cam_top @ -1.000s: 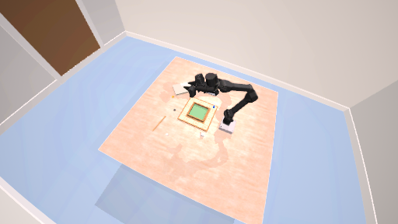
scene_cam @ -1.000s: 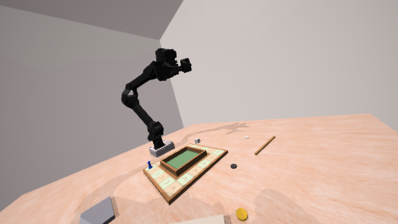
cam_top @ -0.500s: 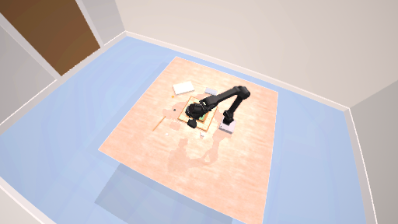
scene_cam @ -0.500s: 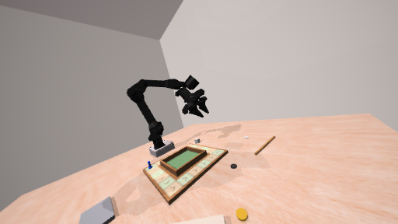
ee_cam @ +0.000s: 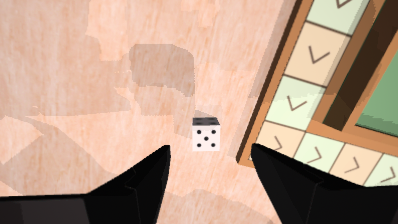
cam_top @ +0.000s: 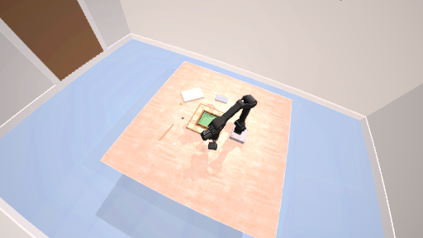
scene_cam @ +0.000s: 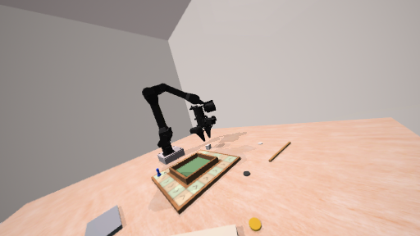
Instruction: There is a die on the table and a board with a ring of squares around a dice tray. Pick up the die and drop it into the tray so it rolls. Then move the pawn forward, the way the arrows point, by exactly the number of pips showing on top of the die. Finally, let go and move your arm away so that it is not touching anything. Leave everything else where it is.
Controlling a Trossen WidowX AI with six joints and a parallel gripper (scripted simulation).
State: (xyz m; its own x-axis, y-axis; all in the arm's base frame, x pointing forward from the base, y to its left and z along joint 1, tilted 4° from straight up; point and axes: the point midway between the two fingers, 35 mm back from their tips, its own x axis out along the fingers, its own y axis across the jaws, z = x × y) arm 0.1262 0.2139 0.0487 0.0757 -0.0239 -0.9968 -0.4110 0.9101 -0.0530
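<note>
The die is 10 mm behind my gripper tip and 50 mm below it. From my gripper tip the other things lie so: blue pawn: 40 mm ahead, 300 mm to the right, 30 mm below; then white piece: 240 mm ahead, 160 mm to the left, 60 mm below; then black disc: 340 mm ahead, 70 mm to the right, 60 mm below.
</note>
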